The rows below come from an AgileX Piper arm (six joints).
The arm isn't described. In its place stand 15 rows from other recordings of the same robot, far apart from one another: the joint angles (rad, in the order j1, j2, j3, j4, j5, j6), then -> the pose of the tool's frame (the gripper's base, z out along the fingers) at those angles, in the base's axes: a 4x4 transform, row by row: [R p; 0 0 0 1], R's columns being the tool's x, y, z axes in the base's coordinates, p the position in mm.
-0.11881, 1.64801, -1.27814, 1.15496, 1.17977, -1.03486 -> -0.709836 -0.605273 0.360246 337.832; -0.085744 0.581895 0.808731 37.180; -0.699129 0.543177 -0.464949 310.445; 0 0 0 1
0.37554, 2.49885, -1.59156, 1.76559, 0.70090, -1.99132 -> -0.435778 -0.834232 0.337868 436.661; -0.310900 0.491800 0.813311 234.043; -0.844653 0.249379 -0.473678 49.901; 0 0 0 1
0.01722, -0.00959, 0.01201, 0.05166, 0.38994, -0.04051 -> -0.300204 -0.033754 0.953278 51.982; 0.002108 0.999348 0.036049 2.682; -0.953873 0.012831 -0.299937 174.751; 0 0 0 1
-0.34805, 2.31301, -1.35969, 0.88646, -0.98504, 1.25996 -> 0.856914 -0.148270 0.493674 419.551; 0.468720 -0.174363 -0.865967 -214.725; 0.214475 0.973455 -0.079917 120.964; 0 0 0 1
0.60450, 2.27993, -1.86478, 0.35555, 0.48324, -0.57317 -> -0.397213 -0.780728 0.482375 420.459; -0.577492 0.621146 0.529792 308.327; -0.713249 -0.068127 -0.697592 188.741; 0 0 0 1
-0.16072, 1.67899, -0.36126, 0.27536, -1.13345, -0.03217 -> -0.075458 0.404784 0.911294 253.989; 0.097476 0.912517 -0.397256 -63.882; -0.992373 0.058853 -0.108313 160.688; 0 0 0 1
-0.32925, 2.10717, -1.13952, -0.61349, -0.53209, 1.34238 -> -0.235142 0.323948 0.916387 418.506; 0.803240 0.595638 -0.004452 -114.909; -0.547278 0.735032 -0.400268 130.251; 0 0 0 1
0.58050, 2.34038, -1.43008, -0.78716, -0.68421, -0.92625 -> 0.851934 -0.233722 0.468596 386.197; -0.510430 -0.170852 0.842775 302.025; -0.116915 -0.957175 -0.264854 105.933; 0 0 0 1
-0.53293, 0.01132, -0.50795, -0.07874, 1.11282, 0.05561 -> -0.422066 0.568168 0.706431 -8.798; 0.272975 0.822724 -0.498608 -2.264; -0.864491 -0.017607 -0.502340 275.660; 0 0 0 1
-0.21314, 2.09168, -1.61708, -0.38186, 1.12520, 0.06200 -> -0.992673 0.120439 0.009720 406.010; 0.109658 0.931749 -0.346148 -119.180; -0.050746 -0.342546 -0.938129 188.989; 0 0 0 1
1.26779, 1.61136, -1.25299, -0.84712, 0.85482, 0.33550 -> -0.022120 -0.725013 0.688379 151.418; -0.896610 0.318983 0.307148 311.910; -0.442268 -0.610414 -0.657110 297.823; 0 0 0 1
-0.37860, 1.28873, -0.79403, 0.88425, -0.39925, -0.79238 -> -0.102831 0.635031 0.765612 253.107; 0.093672 0.772454 -0.628125 -130.128; -0.990278 0.007125 -0.138917 313.158; 0 0 0 1
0.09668, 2.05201, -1.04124, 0.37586, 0.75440, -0.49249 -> -0.954529 -0.283315 -0.092771 323.677; -0.297653 0.923079 0.243573 54.375; 0.016627 0.260111 -0.965436 80.820; 0 0 0 1
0.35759, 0.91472, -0.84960, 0.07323, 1.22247, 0.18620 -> -0.931631 -0.181257 0.314976 130.331; -0.124811 0.973602 0.191107 55.380; -0.341300 0.138728 -0.929660 313.246; 0 0 0 1
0.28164, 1.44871, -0.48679, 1.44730, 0.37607, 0.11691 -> -0.482009 0.758680 0.438259 214.318; 0.829828 0.234787 0.506222 96.536; 0.281163 0.607683 -0.742744 162.094; 0 0 0 1
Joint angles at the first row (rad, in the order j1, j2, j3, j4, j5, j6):
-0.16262, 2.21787, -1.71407, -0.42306, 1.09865, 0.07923
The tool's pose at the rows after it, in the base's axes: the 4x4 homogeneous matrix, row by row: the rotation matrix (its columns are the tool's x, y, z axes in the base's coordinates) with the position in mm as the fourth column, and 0 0 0 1 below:
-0.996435 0.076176 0.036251 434.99; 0.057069 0.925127 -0.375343 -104.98; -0.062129 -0.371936 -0.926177 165.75; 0 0 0 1
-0.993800 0.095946 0.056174 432.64; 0.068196 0.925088 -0.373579 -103.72; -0.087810 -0.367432 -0.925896 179.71; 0 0 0 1
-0.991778 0.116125 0.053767 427.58; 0.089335 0.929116 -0.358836 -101.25; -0.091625 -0.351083 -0.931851 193.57; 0 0 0 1
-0.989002 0.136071 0.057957 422.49; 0.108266 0.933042 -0.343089 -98.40; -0.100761 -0.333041 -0.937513 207.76; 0 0 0 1
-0.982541 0.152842 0.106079 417.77; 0.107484 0.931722 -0.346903 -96.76; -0.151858 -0.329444 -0.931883 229.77; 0 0 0 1
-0.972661 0.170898 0.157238 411.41; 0.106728 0.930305 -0.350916 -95.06; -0.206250 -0.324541 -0.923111 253.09; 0 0 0 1
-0.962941 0.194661 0.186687 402.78; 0.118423 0.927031 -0.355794 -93.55; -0.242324 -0.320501 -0.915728 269.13; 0 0 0 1
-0.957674 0.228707 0.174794 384.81; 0.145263 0.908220 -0.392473 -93.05; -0.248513 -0.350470 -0.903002 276.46; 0 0 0 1
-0.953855 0.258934 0.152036 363.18; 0.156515 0.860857 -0.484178 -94.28; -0.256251 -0.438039 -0.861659 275.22; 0 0 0 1
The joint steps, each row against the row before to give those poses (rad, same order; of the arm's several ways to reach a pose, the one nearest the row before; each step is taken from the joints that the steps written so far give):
0.00001, -0.01450, -0.00001, 0.00227, 0.00394, 0.00705
0.00095, -0.03199, -0.00003, 0.00808, 0.00968, 0.00569
0.00078, -0.03346, 0.00003, 0.02367, 0.03370, 0.00000
0.00123, -0.03457, 0.00002, 0.02384, 0.02894, 0.00108
0.00125, -0.05142, -0.00001, 0.00427, 0.00000, -0.00019
0.00075, -0.05522, -0.00001, 0.00457, 0.00000, -0.00027
0.00040, -0.04990, 0.01761, -0.00033, -0.00001, 0.01438
0.00306, -0.06744, 0.07808, -0.04528, 0.00002, 0.05172
0.01141, -0.07228, 0.12499, -0.12285, -0.02358, 0.09447

